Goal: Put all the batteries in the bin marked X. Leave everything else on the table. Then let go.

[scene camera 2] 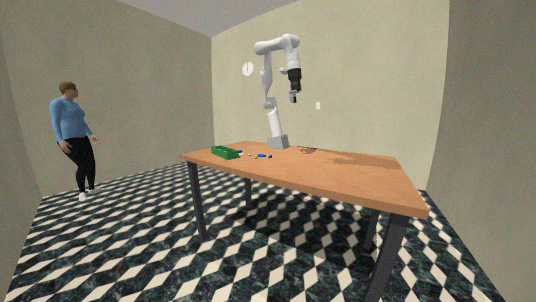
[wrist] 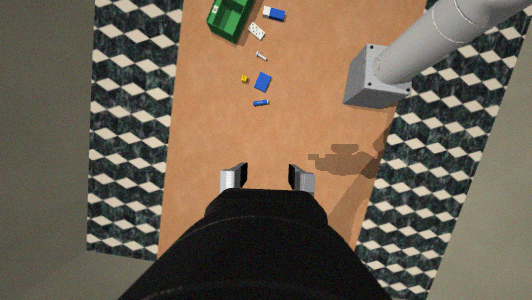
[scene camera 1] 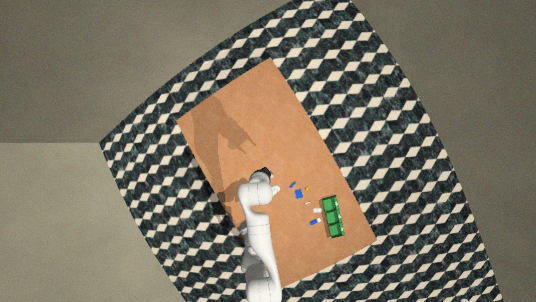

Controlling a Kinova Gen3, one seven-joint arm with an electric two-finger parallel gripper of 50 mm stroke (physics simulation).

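A blue cylinder with a silvery end, looking like a battery, lies on its side on the table, beside a blue square. A green bin with three compartments stands on the table; its small white labels are too small to read, so I cannot tell which compartment is marked X. In the wrist view part of the bin is cut off. My gripper is open and empty, high above the table and well apart from the battery. In scene camera 1 the arm largely hides the gripper.
Between battery and bin lie the blue square, a yellow die, a small screw, a white domino and a blue-and-white eraser. A person stands left of the table.
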